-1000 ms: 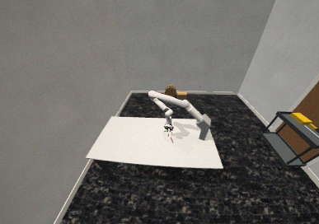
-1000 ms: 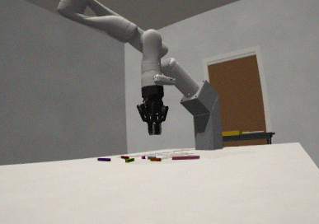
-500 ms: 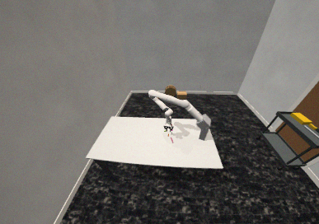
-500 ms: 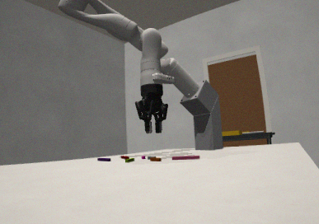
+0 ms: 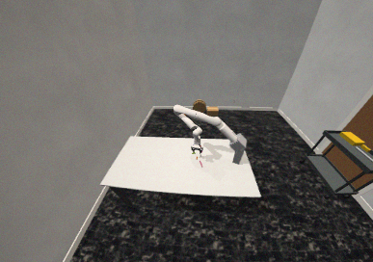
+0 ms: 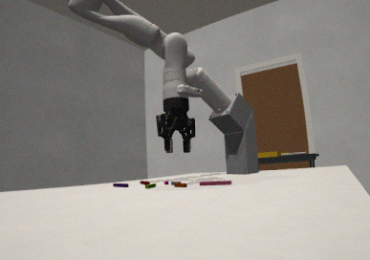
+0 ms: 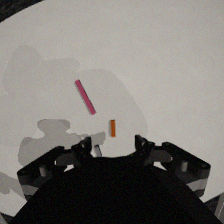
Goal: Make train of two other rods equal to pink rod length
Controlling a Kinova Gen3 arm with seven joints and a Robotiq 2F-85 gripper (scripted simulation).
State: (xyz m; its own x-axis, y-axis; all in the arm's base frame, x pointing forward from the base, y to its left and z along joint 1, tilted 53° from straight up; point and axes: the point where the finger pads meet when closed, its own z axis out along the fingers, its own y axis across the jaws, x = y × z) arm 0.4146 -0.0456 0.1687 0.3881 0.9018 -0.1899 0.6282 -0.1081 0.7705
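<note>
The lime rod lies 10 cm below my hand and 9 cm to the right of it. Also, from my hand: pink rod 10 cm to the left, 10 cm below, 1 cm behind; grey rod 10 cm below, 6 cm behind, 3 cm to the right; orange rod 10 cm below.
</note>
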